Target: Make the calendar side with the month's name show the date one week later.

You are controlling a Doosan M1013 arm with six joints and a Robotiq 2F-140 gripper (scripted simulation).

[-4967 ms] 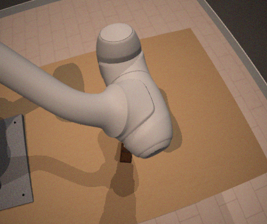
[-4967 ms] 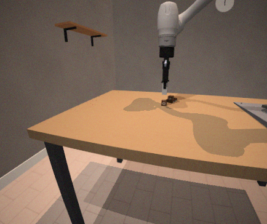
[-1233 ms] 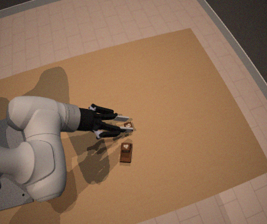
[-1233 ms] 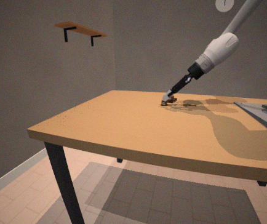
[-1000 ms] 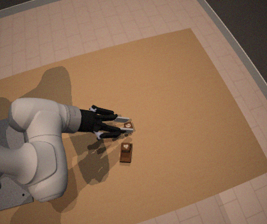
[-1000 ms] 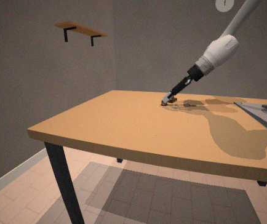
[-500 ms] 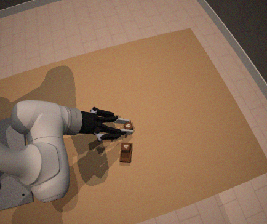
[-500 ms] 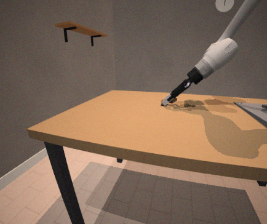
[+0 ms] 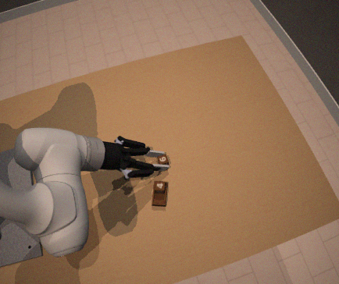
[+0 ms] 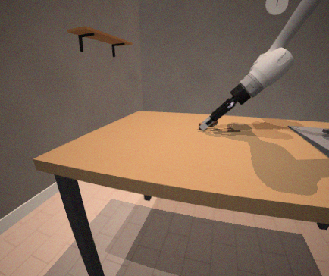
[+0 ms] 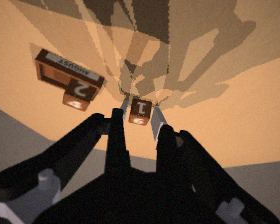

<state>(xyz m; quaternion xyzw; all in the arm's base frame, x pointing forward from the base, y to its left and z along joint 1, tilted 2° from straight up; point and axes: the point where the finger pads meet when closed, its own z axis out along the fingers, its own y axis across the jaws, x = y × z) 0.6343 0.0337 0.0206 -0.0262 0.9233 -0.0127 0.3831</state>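
The cube is 20 mm below my hand and 20 mm ahead of it. Round my hand: tray: 100 mm to the right, 30 mm below, 20 mm behind.
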